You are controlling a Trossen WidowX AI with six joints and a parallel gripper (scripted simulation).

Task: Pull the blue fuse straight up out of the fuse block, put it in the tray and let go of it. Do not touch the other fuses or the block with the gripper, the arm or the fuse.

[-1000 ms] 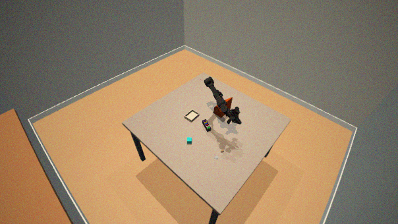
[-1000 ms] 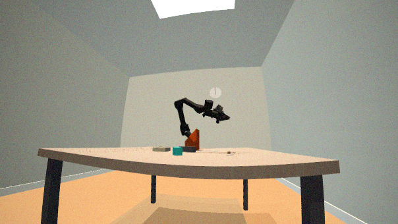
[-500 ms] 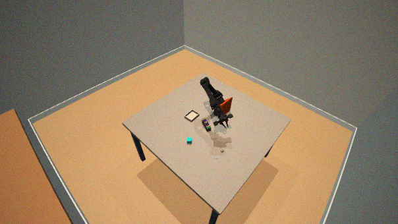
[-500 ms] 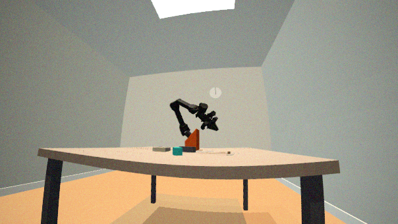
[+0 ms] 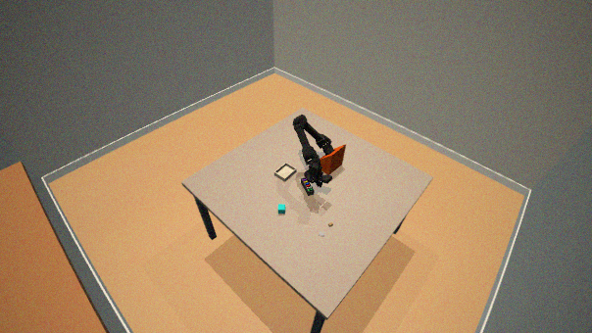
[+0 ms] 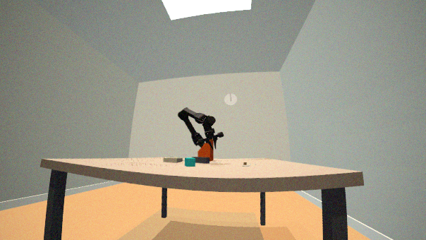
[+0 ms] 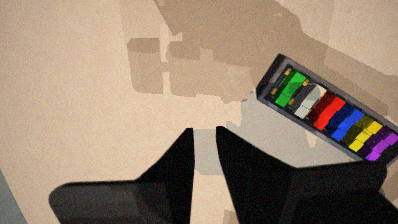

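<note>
Now: the flat tray 310 mm to the right of my gripper tip, 90 mm below it and 10 mm ahead of it. From my gripper tip the other things lie so: teal cube 260 mm ahead, 80 mm to the right, 70 mm below.
</note>
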